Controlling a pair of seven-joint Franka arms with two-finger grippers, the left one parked.
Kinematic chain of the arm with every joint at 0, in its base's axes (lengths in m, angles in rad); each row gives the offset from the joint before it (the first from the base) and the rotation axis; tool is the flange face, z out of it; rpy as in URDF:
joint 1: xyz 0 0 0.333 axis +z
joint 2: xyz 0 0 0 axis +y
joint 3: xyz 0 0 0.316 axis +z
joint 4: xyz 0.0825 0 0 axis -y
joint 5: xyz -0.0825 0 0.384 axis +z
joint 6: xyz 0 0 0 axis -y
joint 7: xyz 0.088 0 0 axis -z
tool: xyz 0 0 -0.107 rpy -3.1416 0 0
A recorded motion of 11 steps. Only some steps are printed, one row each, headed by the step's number.
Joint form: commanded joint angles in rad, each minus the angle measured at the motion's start. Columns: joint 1, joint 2, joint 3, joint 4, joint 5, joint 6, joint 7.
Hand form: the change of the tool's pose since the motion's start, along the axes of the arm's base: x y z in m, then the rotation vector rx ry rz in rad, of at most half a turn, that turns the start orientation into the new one. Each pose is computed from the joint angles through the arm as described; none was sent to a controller.
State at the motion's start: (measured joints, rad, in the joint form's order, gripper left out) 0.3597 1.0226 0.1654 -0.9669 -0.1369 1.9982 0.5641
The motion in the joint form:
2: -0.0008 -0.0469 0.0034 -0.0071 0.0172 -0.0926 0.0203
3: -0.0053 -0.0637 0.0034 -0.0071 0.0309 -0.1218 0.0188
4: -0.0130 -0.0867 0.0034 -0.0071 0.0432 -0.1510 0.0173
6: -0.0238 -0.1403 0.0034 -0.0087 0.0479 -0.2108 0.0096
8: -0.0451 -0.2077 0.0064 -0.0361 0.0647 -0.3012 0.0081
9: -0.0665 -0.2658 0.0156 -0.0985 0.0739 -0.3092 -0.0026
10: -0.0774 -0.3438 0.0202 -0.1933 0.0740 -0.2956 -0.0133
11: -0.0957 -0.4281 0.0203 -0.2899 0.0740 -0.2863 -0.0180
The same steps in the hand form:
2: -0.0079 -0.0016 0.0254 -0.0147 0.0528 -0.0228
3: -0.0088 -0.0050 0.0360 -0.0113 0.0690 -0.0294
4: -0.0086 -0.0106 0.0514 -0.0065 0.0789 -0.0383
6: -0.0106 -0.0203 0.0869 -0.0120 0.0849 -0.0400
8: -0.0196 -0.0370 0.1184 -0.0257 0.1345 -0.0544
9: -0.0271 -0.0477 0.1326 -0.0224 0.1485 -0.0523
10: -0.0410 -0.0538 0.1469 -0.0299 0.1477 -0.0391
11: -0.0546 -0.0679 0.1629 -0.0416 0.1455 -0.0434

